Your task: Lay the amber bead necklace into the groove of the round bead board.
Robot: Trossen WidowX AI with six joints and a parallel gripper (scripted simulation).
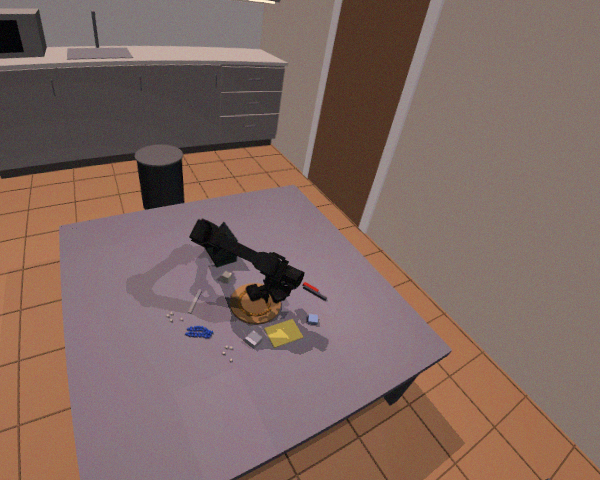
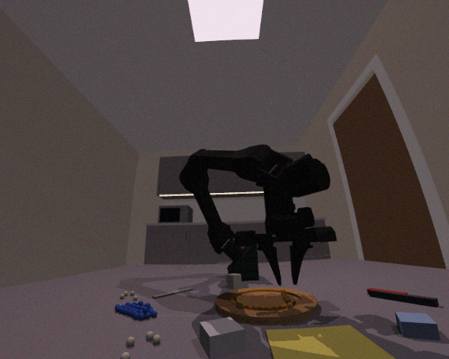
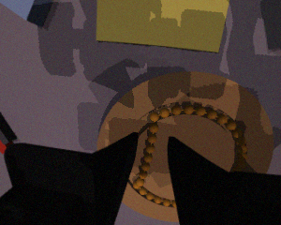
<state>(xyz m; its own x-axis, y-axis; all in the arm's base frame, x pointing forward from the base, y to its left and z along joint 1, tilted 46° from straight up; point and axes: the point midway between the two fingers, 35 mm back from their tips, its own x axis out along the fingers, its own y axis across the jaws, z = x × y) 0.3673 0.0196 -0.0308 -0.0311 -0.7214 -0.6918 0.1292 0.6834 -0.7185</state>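
Right now the round wooden bead board is 5 cm behind my gripper tip, 4 cm below it and 3 cm to the right of it. Round my gripper tip: blue block: 13 cm ahead, 12 cm to the left, 4 cm below; grey block: 13 cm to the right, 10 cm ahead, 3 cm below; yellow pad: 12 cm ahead, 4 cm below, 1 cm to the right.
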